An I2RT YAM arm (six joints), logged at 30 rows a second.
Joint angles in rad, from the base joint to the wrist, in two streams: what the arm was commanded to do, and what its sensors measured. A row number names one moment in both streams.
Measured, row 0: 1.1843, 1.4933, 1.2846, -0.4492, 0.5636, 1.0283
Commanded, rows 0 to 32: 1.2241, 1.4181, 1.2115, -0.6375, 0.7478, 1.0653; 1.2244, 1.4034, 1.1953, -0.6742, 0.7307, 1.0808; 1.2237, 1.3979, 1.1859, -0.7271, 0.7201, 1.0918; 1.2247, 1.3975, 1.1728, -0.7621, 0.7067, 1.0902; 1.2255, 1.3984, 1.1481, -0.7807, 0.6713, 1.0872; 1.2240, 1.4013, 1.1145, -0.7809, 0.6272, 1.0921; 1.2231, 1.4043, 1.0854, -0.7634, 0.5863, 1.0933; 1.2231, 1.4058, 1.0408, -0.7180, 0.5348, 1.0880; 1.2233, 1.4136, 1.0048, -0.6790, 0.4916, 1.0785; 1.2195, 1.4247, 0.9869, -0.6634, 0.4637, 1.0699; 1.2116, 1.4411, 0.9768, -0.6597, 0.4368, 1.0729; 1.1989, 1.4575, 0.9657, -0.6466, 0.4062, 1.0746; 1.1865, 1.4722, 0.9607, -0.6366, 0.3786, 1.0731; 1.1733, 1.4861, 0.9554, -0.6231, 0.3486, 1.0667; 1.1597, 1.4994, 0.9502, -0.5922, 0.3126, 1.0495; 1.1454, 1.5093, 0.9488, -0.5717, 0.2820, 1.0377; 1.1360, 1.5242, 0.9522, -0.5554, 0.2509, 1.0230; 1.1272, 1.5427, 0.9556, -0.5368, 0.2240, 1.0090; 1.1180, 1.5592, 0.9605, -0.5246, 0.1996, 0.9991; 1.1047, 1.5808, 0.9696, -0.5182, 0.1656, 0.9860; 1.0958, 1.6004, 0.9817, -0.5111, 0.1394, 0.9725; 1.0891, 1.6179, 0.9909, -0.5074, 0.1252, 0.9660; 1.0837, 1.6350, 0.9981, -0.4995, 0.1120, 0.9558; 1.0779, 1.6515, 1.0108, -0.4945, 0.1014, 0.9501; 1.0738, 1.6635, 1.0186, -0.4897, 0.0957, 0.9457; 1.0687, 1.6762, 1.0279, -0.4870, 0.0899, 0.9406; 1.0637, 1.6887, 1.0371, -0.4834, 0.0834, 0.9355; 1.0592, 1.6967, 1.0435, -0.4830, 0.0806, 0.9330; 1.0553, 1.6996, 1.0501, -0.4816, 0.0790, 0.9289; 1.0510, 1.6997, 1.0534, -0.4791, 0.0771, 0.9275; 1.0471, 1.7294, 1.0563, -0.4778, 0.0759, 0.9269; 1.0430, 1.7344, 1.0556, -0.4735, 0.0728, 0.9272; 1.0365, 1.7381, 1.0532, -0.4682, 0.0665, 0.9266
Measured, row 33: 1.0523, 1.7164, 1.0389, -0.4774, 0.0875, 0.9447
